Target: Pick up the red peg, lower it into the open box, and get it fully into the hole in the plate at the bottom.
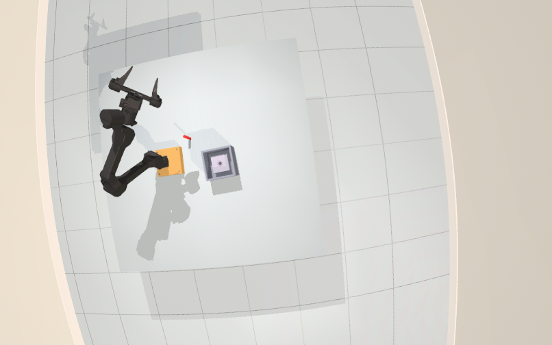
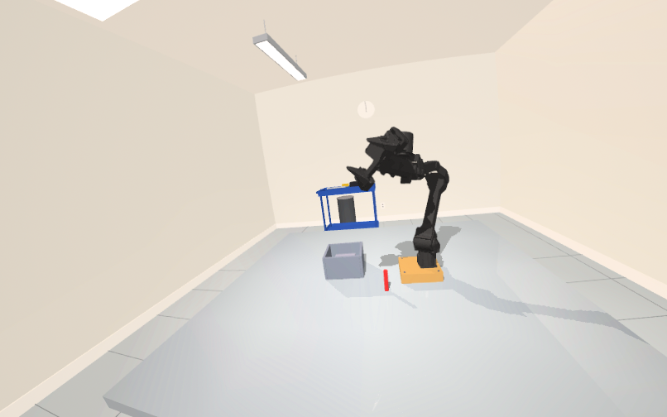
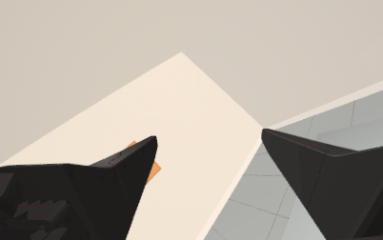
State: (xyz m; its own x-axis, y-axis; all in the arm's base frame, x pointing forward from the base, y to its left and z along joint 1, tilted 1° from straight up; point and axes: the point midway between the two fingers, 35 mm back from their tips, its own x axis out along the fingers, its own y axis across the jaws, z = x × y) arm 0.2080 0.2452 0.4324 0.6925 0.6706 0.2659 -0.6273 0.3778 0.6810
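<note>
Now: gripper tip 5 cm past the red peg, 16 cm to the left of it and 44 cm above it. From my gripper tip the other things lie so: grey box 11 cm ahead, 34 cm to the right, 46 cm below.
</note>
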